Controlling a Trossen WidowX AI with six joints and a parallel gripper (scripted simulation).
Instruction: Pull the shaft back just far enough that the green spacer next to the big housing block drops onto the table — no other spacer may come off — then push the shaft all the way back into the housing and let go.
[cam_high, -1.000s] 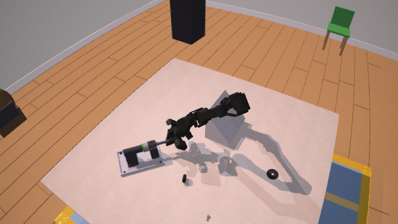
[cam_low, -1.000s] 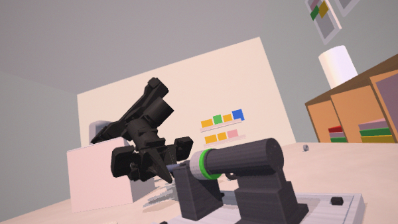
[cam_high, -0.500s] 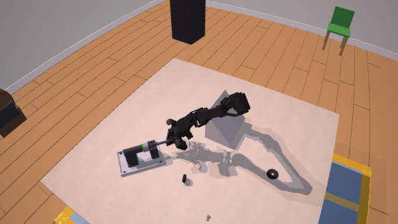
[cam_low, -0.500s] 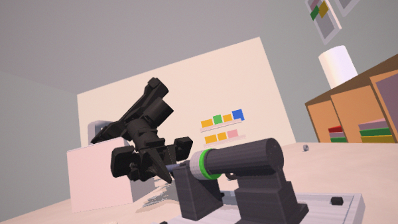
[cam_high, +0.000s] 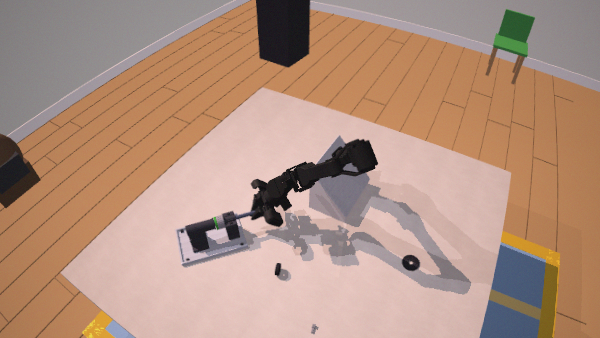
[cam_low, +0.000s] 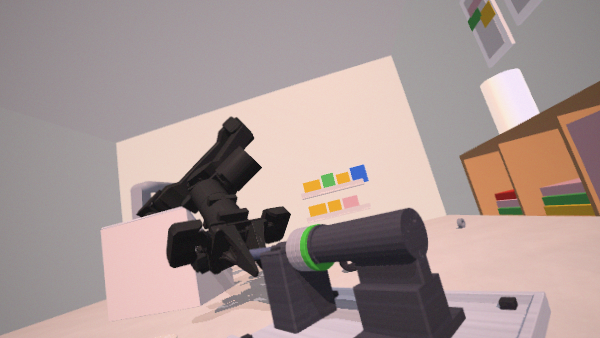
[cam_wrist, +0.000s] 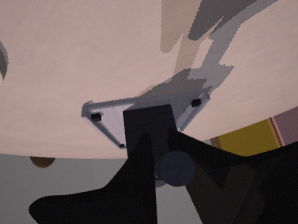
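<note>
Right now the shaft is 4 cm ahead of my gripper tip, 2 cm to the right of it and 2 cm above it. The rest, counted from my gripper tip: green spacer: 10 cm ahead, 7 cm to the right, 2 cm above; then dark ring: 18 cm to the left, 9 cm ahead, 4 cm below.
</note>
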